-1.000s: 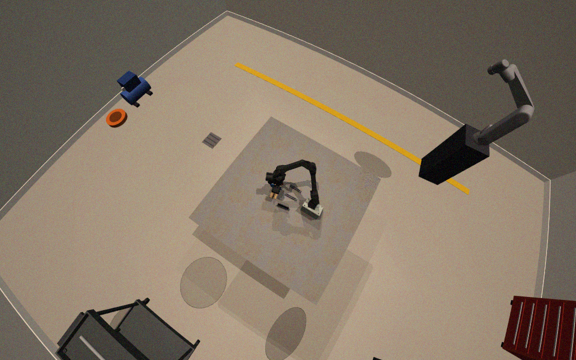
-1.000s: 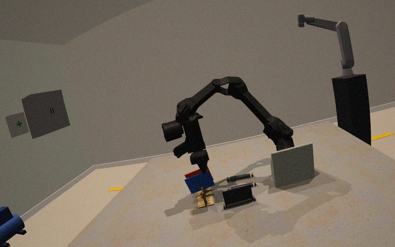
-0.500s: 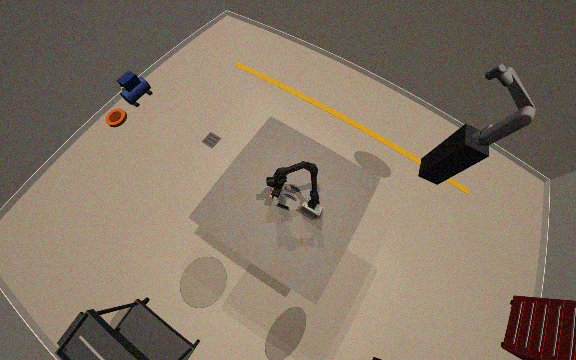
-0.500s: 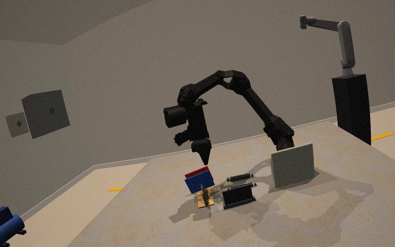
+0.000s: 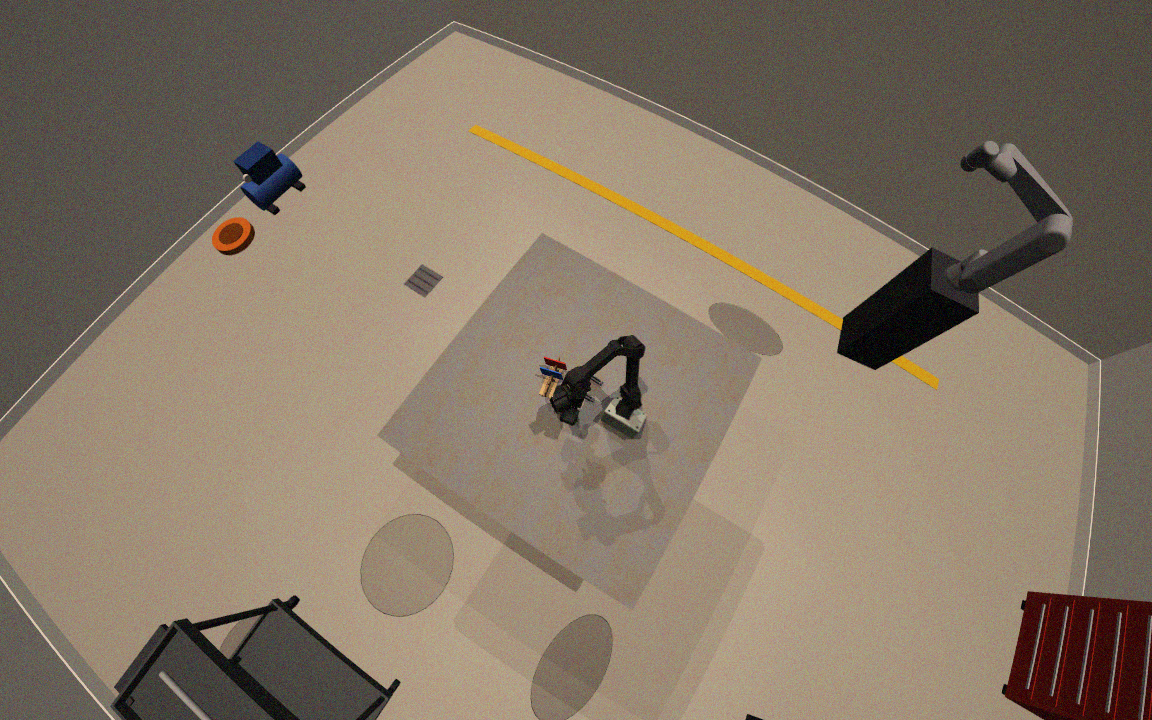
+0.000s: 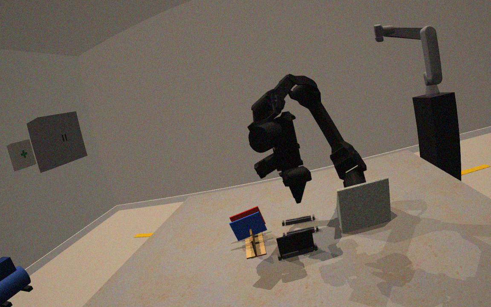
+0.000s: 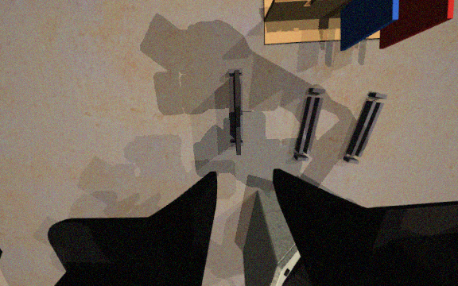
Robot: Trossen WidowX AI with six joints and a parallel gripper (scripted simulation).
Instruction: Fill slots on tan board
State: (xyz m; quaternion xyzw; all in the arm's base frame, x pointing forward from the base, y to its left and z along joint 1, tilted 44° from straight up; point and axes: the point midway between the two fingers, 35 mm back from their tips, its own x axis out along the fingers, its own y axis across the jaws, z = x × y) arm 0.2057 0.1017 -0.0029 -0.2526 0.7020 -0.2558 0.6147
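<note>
Now: gripper tip 30 mm short of the black board and 140 mm above it. From my gripper tip the other things lie so: tan board (150 mm ahead, 130 mm to the right, 140 mm below); then blue board (160 mm ahead, 130 mm to the right, 110 mm below); then red board (160 mm ahead, 180 mm to the right, 110 mm below).
</note>
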